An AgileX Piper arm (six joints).
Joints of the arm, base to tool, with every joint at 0 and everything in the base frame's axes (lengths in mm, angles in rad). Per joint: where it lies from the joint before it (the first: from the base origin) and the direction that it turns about. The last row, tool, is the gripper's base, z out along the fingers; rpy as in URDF.
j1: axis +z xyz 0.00 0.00 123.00
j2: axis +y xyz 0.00 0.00 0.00
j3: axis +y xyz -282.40 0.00 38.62
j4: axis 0.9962 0 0.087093 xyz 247.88 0.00 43.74
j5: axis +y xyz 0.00 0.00 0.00
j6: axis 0.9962 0 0.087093 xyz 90.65 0.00 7.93
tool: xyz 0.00 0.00 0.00 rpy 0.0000 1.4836 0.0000
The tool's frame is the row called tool.
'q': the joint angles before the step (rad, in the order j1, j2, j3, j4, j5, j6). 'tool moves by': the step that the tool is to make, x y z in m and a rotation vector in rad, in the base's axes. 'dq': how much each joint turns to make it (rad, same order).
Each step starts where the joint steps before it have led.
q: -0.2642, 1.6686, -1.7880, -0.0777, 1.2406, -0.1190
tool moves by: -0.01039, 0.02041, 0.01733, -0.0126, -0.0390, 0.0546
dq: 0.0503, -0.0515, 0.0000, 0.0000, 0.0103, -0.0060
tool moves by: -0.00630, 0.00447, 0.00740, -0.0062, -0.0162, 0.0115
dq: 0.0095, -0.0229, 0.0000, -0.0010, 0.0056, -0.0033
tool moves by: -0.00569, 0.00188, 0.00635, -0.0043, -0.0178, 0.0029
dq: 0.0021, -0.0196, 0.0001, 0.0000, 0.0012, -0.0011
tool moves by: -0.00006, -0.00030, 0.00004, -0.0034, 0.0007, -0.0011
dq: 0.0000, 0.0001, -0.0001, -0.0037, 0.0001, 0.0001
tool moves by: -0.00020, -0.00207, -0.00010, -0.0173, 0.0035, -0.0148
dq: 0.0000, 0.0009, 0.0000, -0.0242, -0.0001, 0.0095
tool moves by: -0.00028, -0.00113, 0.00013, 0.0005, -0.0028, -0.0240
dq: 0.0000, 0.0000, 0.0000, -0.0137, 0.0000, 0.0246
